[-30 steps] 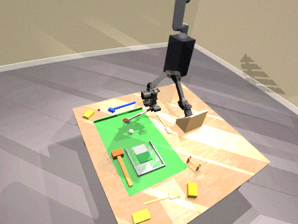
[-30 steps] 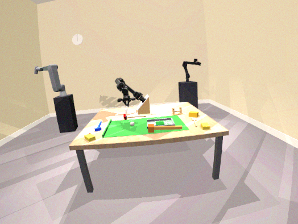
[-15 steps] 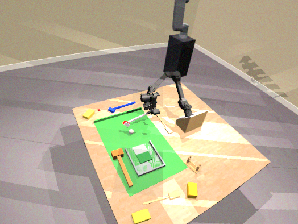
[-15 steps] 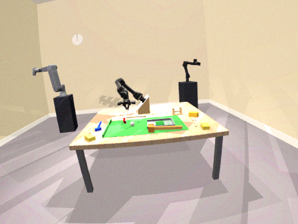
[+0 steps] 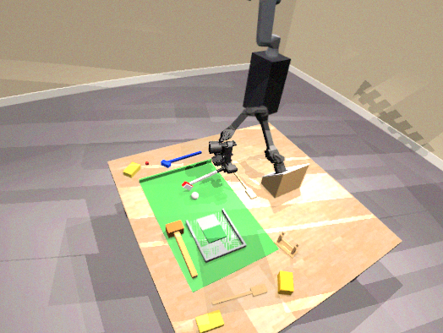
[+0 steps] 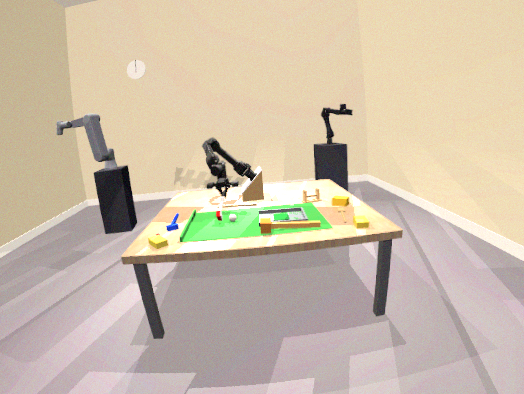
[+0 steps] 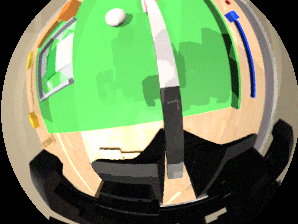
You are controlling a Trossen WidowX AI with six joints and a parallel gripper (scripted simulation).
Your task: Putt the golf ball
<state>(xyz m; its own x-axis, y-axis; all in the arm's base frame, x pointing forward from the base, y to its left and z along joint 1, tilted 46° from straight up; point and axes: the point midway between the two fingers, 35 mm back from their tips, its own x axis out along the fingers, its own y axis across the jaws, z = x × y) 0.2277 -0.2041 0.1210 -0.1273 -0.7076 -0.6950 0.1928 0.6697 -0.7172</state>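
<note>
Now: gripper tip 12 cm short of the red putter, 2 cm to the left of it and 1 cm above it. Also, from my gripper tip: small red ball (32 cm ahead, 38 cm to the right, 8 cm below); blue putter (11 cm ahead, 30 cm to the right, 7 cm below); white golf ball (22 cm ahead, 2 cm to the left, 6 cm below).
</note>
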